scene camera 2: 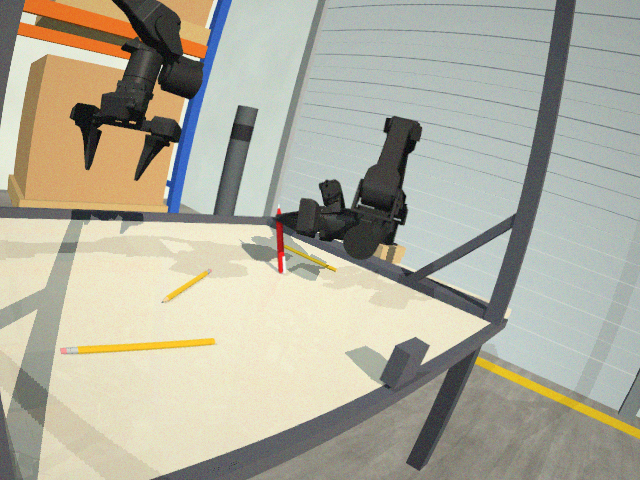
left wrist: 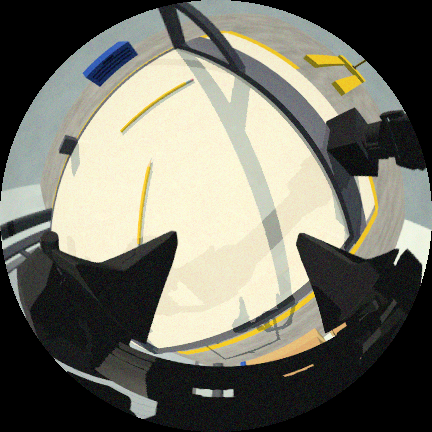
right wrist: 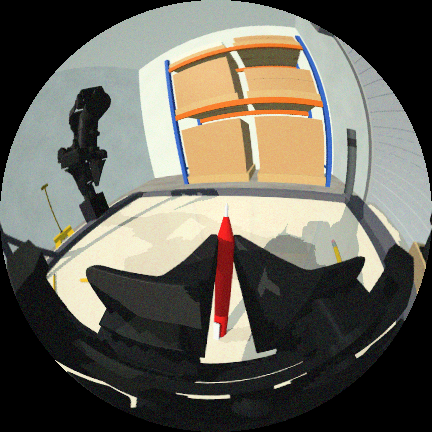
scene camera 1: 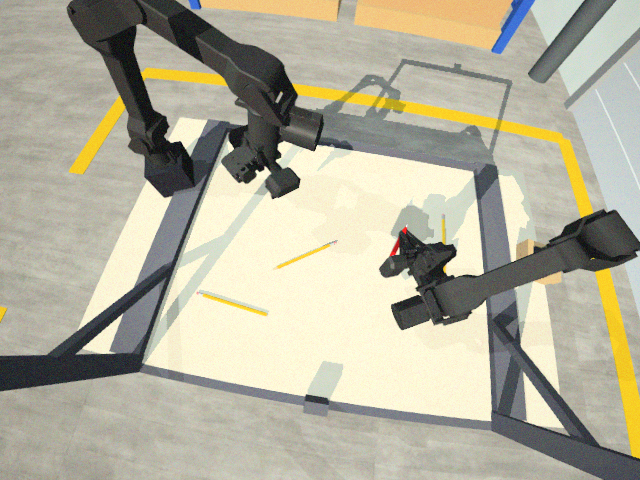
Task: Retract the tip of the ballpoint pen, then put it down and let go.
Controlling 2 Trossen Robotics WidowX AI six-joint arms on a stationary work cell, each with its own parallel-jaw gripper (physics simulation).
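Places are measured from the left arm's base along level axes (x ahead, y left, z up), in centimetres.
Where they show: left gripper, fingertip midpoint: (scene camera 2: 110,175) (left wrist: 240,238) (right wrist: 90,189) (scene camera 1: 262,184); right gripper, fingertip midpoint: (scene camera 2: 277,217) (right wrist: 224,240) (scene camera 1: 402,231); left arm's base, origin of the base link: (left wrist: 368,140) (right wrist: 90,197) (scene camera 1: 163,158).
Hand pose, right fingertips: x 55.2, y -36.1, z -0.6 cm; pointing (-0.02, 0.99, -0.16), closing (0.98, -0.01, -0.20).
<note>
Things, the pixels of their centre, and the offset from my right fingertips. Level surfaces: height alone.
- red ballpoint pen, body centre: (right wrist: 221,291) (scene camera 2: 280,238) (scene camera 1: 398,244) dz -3.6, dx -0.8, dy -2.0 cm
- table, its level: dz -10.0 cm
- yellow pencil, body centre: (scene camera 2: 188,284) (left wrist: 141,206) (scene camera 1: 304,255) dz -9.7, dx -24.1, dy +3.0 cm
- third pencil, body centre: (right wrist: 344,283) (scene camera 2: 306,256) (scene camera 1: 443,242) dz -9.7, dx +15.5, dy -3.2 cm
- small dark block, body centre: (scene camera 2: 405,362) (scene camera 1: 315,405) (left wrist: 67,144) dz -6.9, dx -30.3, dy -31.3 cm
The red ballpoint pen (scene camera 1: 395,248) (scene camera 2: 280,245) (right wrist: 224,275) stands nearly upright in my right gripper (scene camera 1: 404,235) (scene camera 2: 279,219) (right wrist: 224,240). The right fingers are shut on the pen near its upper, tapered end. A thin white tip sticks up beyond that taper in the right wrist view. The white clip is at the lower end, which is at or just above the table (scene camera 1: 330,325) (scene camera 2: 289,387); contact is not clear. My left gripper (scene camera 2: 112,174) (left wrist: 240,238) is wide open and empty, high over the table's far left part.
A yellow pencil (scene camera 1: 306,255) (scene camera 2: 186,285) (left wrist: 144,200) lies mid-table. Another pencil (scene camera 1: 235,304) (scene camera 2: 139,346) (left wrist: 155,102) lies nearer the front left. A third pencil (scene camera 1: 443,229) (scene camera 2: 310,258) (right wrist: 337,251) lies right of the pen. A small dark block (scene camera 1: 316,405) (scene camera 2: 404,364) stands at the front edge.
</note>
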